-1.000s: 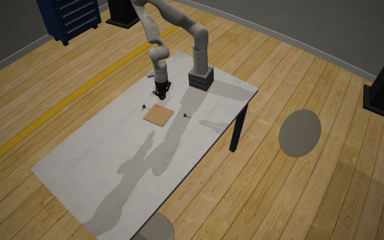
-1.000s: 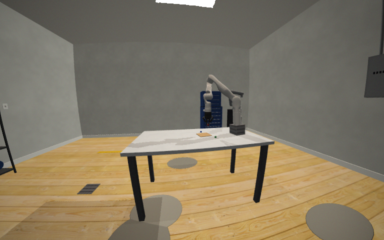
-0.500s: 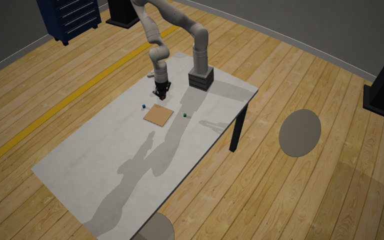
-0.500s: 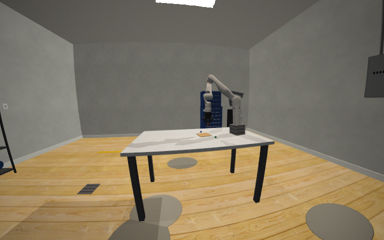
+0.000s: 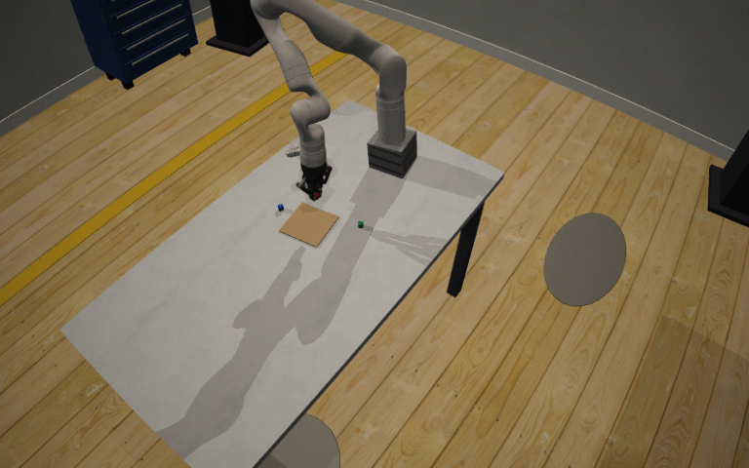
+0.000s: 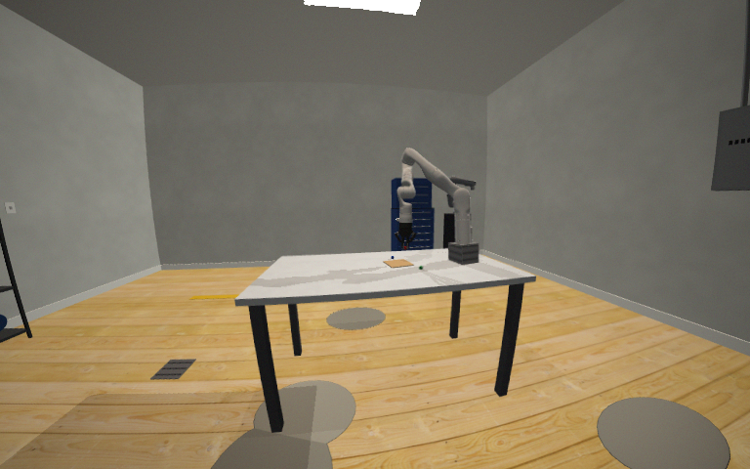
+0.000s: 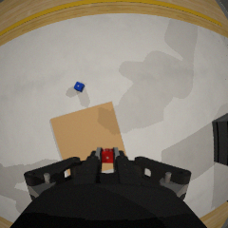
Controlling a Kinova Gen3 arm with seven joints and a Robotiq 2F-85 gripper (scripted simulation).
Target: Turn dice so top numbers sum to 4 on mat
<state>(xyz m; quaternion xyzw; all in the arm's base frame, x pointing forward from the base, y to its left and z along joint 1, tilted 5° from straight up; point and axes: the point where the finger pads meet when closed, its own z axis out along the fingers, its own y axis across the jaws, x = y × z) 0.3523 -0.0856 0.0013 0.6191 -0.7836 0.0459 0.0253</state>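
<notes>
Now: hand 10 cm above the tan mat, 4 cm short of it and 1 cm to the left of it. The rest, counted from my hand: blue die: 12 cm to the right, 10 cm below, 3 cm ahead; then green die: 14 cm to the left, 10 cm below, 3 cm behind; then red die: 1 cm below.
</notes>
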